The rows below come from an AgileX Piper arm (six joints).
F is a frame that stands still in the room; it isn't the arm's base.
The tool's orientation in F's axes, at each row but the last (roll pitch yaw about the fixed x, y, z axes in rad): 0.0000, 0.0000, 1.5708; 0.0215, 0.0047, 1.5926; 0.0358, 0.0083, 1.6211; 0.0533, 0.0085, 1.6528; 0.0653, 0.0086, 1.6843; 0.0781, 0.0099, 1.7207
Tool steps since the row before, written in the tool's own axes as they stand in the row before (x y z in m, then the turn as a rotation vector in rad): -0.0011, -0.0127, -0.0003, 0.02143, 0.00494, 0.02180; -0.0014, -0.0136, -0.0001, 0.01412, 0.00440, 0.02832; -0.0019, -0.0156, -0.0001, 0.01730, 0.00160, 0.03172; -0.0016, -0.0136, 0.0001, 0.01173, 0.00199, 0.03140; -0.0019, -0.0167, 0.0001, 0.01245, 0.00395, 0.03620; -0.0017, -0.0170, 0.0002, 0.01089, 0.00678, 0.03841
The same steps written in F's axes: 0.0127, -0.0011, -0.0003, -0.00494, 0.02143, 0.02180; 0.0136, -0.0011, -0.0004, -0.00410, 0.01417, 0.02834; 0.0157, -0.0011, -0.0006, -0.00135, 0.01752, 0.03161; 0.0137, -0.0005, -0.0006, -0.00130, 0.01193, 0.03136; 0.0168, 0.0000, -0.0010, -0.00301, 0.01250, 0.03627; 0.0170, 0.0008, -0.0011, -0.00540, 0.01059, 0.03871
